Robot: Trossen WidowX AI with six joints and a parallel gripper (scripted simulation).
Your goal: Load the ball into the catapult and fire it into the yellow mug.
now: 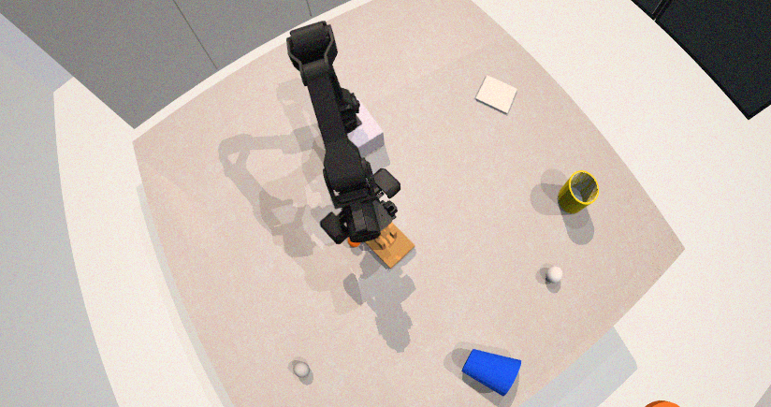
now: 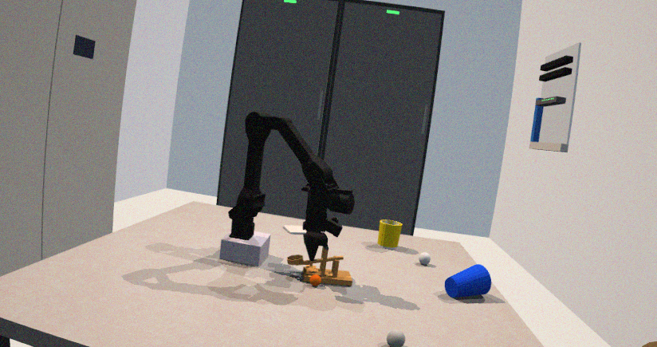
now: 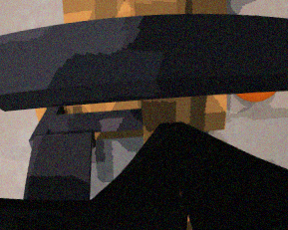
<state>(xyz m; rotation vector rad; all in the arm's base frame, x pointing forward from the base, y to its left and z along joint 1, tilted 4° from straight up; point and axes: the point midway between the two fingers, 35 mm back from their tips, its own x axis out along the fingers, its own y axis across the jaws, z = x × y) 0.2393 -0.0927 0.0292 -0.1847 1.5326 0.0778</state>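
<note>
The wooden catapult lies 1 cm ahead of my gripper tip and 2 cm to the left of it. From my gripper tip the other things lie so: orange ball (2 cm ahead, 5 cm to the right, 4 cm below); then flat white tile (11 cm behind, 52 cm to the left, 5 cm below); then white ball (39 cm ahead, 31 cm to the left, 3 cm below).
</note>
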